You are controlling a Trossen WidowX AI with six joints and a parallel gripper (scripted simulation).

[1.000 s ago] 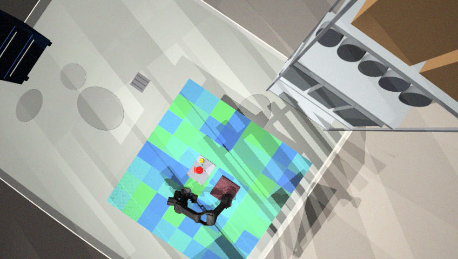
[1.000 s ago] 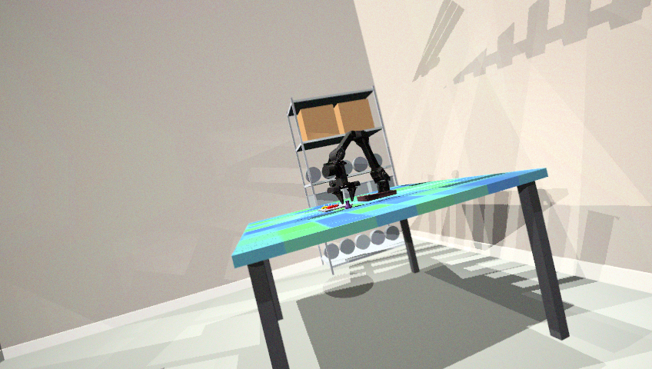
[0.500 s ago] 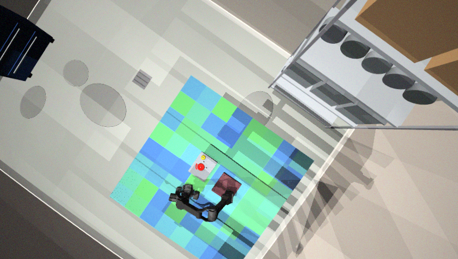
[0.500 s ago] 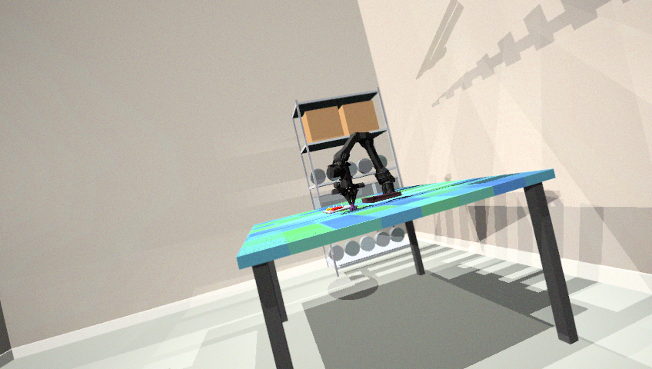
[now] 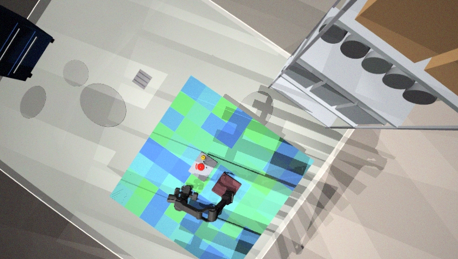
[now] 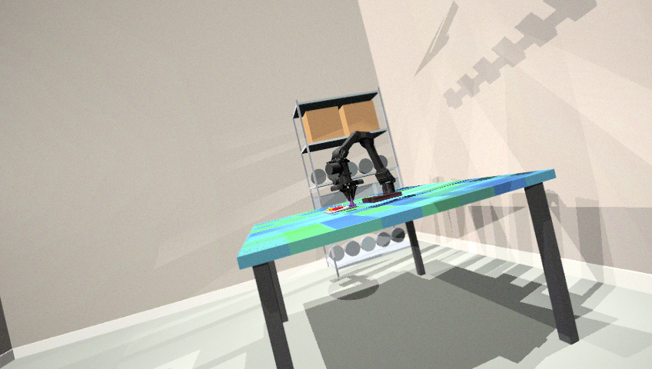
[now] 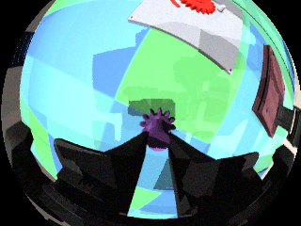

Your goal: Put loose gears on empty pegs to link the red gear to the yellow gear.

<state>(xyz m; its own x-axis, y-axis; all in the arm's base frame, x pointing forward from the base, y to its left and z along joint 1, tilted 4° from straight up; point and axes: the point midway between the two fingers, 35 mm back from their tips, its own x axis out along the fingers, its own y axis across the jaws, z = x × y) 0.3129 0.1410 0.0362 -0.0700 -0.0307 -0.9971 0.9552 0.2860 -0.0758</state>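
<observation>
Now: the red gear 1 cm ahead of my gripper tip, 21 cm to the right of it and 3 cm below it. Also, from my gripper tip: purple gear 1 cm below.
</observation>
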